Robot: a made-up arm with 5 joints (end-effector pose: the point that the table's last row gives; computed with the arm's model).
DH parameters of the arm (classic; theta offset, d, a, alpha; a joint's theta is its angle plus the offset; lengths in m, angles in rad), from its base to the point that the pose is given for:
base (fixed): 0.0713 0 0.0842 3.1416
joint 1: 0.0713 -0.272 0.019 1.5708
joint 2: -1.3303 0 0.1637 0
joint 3: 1.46 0 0.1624 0
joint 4: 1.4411 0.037 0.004 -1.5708
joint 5: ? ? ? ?
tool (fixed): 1.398 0.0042 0 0
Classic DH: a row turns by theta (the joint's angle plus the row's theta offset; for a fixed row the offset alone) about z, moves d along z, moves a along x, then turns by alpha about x.
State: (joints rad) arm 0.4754 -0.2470 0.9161 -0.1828 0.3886
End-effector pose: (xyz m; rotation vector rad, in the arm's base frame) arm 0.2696 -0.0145 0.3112 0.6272 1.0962 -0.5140
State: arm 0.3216 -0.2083 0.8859 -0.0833 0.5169
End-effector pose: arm 0.2731 0.0154 0.3023 0.4164 1.2629 -0.4039
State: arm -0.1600 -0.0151 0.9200 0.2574 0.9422
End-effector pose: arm 0.2212 0.1003 0.2514 -0.4493 1.8054 0.0254
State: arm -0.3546 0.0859 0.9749 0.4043 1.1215
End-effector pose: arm 0.1768 0.1155 0.2333 -0.8967 1.9821 0.2449
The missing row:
joint 5: 0.7563 -0.0393 -0.0341 -2.2663
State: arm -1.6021 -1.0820 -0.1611 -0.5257 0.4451
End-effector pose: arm 0.0180 -0.0468 0.5657 1.0247 -0.6461 1.6378
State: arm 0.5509 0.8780 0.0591 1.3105 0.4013
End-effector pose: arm 0.3135 -0.0564 0.1607 1.0015 2.8469 -0.5170
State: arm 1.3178 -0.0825 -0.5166 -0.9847 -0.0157
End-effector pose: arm 0.1813 -0.1400 0.5488 -0.1500 -0.8867 -0.6120
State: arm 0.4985 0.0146 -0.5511 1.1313 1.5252
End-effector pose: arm 0.3178 -0.0474 0.4514 -0.5598 1.3639 -0.5861
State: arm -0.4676 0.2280 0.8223 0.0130 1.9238
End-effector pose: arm 0.1897 0.1211 0.2151 -1.6710 1.0986 0.4189
